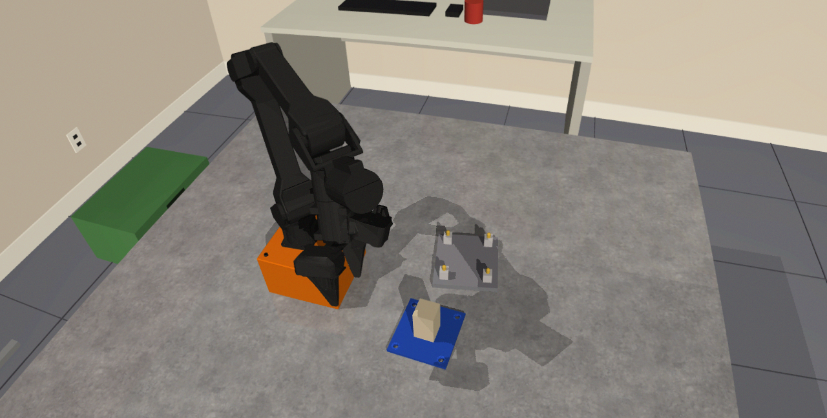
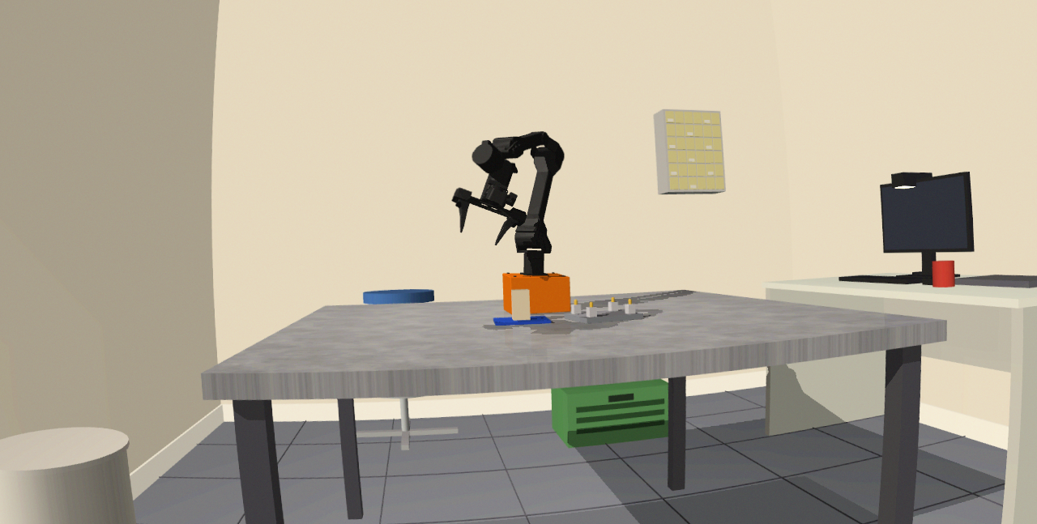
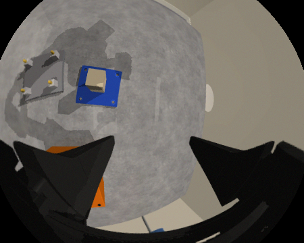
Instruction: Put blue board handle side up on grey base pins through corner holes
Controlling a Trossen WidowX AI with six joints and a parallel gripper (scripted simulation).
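Now: the blue board 18 cm below my gripper tip, 11 cm ahead of it and 7 cm to the left of it. From my gripper tip the other things lie so: grey base (26 cm to the left, 19 cm below, 16 cm ahead).
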